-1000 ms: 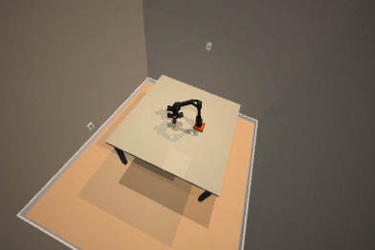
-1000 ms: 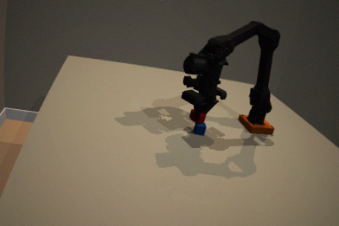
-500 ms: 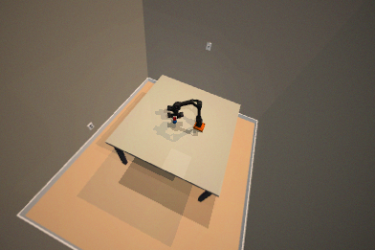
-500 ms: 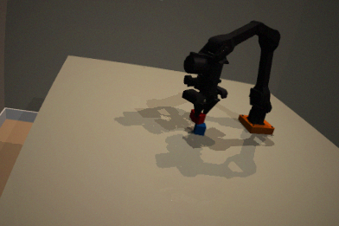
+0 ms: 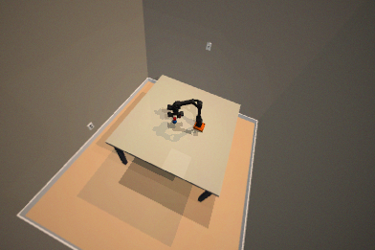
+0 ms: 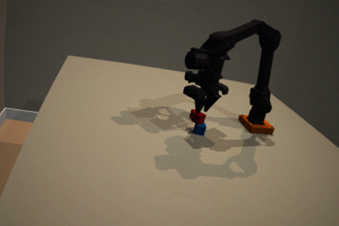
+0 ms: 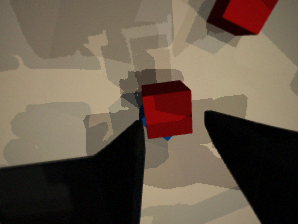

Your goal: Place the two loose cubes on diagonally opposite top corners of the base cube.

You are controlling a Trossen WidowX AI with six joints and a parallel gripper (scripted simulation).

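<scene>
The blue cube is 10 mm behind my gripper tip, 10 mm to the left of it and 60 mm below it.
</scene>
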